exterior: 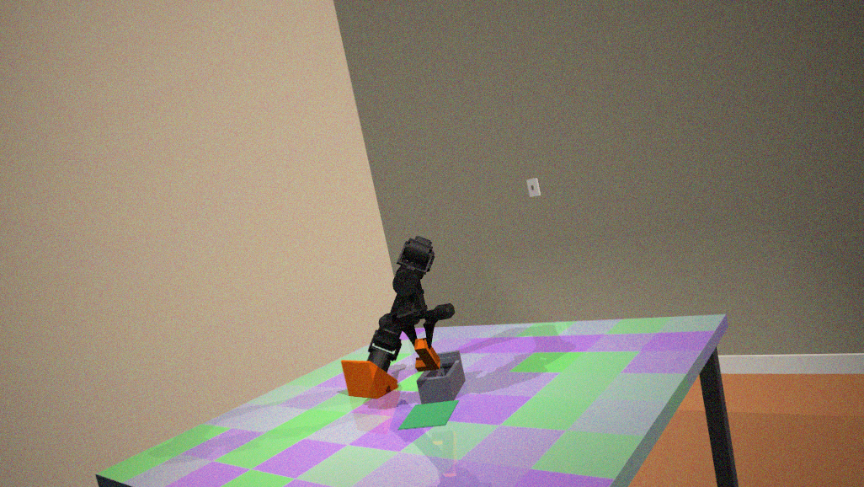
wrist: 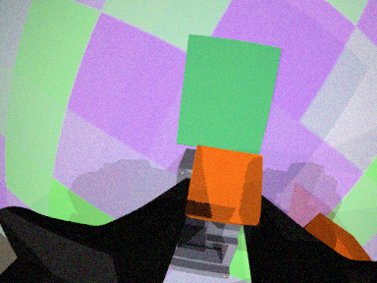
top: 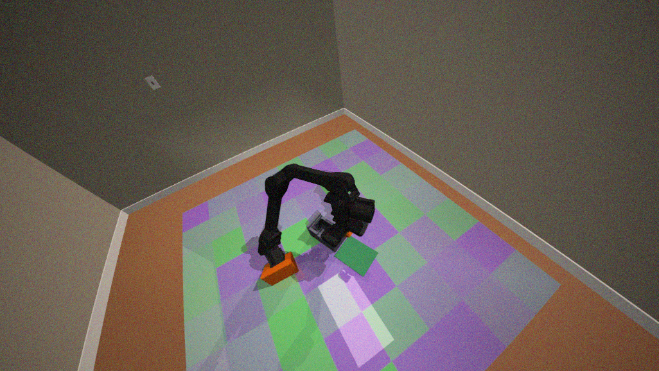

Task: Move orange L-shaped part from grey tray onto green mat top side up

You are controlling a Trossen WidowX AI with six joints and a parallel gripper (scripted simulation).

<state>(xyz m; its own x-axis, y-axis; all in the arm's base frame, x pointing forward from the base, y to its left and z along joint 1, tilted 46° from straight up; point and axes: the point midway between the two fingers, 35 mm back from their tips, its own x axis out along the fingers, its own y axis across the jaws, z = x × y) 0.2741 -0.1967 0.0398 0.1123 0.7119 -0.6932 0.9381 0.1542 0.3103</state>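
Now: gripper tip 1 cm short of the green mat, 4 cm to the left of it and 17 cm above it. From my gripper tip the other things lie so: tray (4 cm behind, 10 cm to the left, 17 cm below); then orange L-shaped part (2 cm behind, 2 cm to the left, 3 cm below).
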